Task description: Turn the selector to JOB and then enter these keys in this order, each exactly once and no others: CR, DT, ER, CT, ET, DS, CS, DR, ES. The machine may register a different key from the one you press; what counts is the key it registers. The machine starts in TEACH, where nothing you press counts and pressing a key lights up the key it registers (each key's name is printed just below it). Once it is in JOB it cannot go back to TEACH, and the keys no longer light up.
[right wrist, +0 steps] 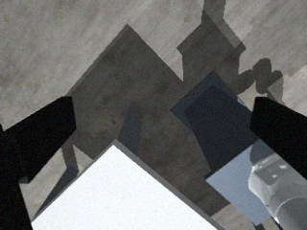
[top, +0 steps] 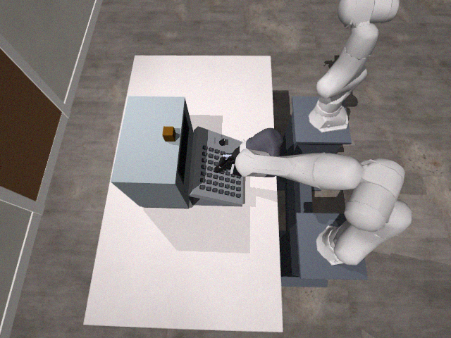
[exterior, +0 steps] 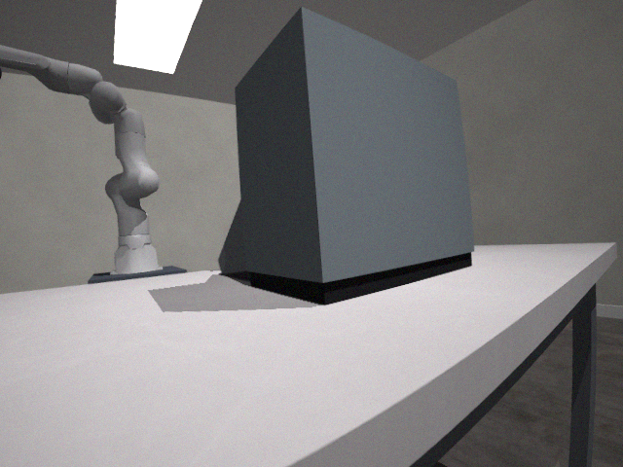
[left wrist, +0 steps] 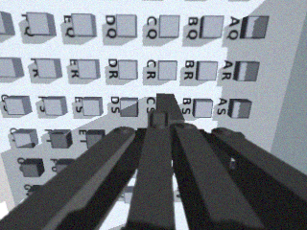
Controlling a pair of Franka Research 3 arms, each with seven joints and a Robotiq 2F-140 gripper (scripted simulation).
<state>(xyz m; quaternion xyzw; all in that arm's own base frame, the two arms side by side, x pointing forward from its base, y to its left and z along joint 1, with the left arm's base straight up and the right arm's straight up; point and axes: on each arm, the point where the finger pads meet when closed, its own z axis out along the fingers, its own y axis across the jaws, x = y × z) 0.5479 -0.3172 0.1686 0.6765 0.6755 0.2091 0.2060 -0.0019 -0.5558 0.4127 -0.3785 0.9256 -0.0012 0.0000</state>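
My left hand is 2 cm short of the sloped key panel, 5 cm to the left of it and 8 cm above it. Also, from my left hand: black selector (16 cm to the right, 4 cm below).
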